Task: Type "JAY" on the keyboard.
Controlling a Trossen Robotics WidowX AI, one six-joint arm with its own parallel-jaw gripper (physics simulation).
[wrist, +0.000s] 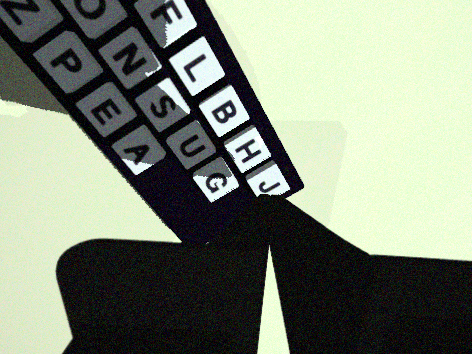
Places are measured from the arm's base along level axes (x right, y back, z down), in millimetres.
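Where they show: gripper, fingertip midpoint: (268,204).
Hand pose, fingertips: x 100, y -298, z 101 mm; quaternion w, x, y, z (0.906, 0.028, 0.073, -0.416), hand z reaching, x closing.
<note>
Each offset is from my fingertips to the top centre of the thing. Level surfaces: height alone.
A black keyboard {dx -88, dy +3, dz +14 mm} (160,200) with lettered keys runs from the top left to the middle of the wrist view. The J key {dx +0, dy -4, dz +14 mm} (269,183) is at its near right corner, brightly lit, its lower edge partly hidden by the fingertips. The A key {dx -48, dy +28, dz +14 mm} (139,151) is in the left row, mostly in shadow with a lit lower corner. The Y key does not show. My gripper (268,204) is shut and empty, its dark tips at the lower edge of the J key in the view. Whether they touch the key cannot be told.
Next to J are the H key {dx -19, dy -7, dz +14 mm} (247,149) and the G key {dx -17, dy +13, dz +14 mm} (216,183). The U key {dx -36, dy +10, dz +14 mm} (191,145), S key {dx -55, dy +8, dz +14 mm} (163,106) and E key {dx -67, dy +25, dz +14 mm} (106,111) lie farther up. A pale table {dz +30 mm} (400,125) surrounds the keyboard, with soft shadows on it.
</note>
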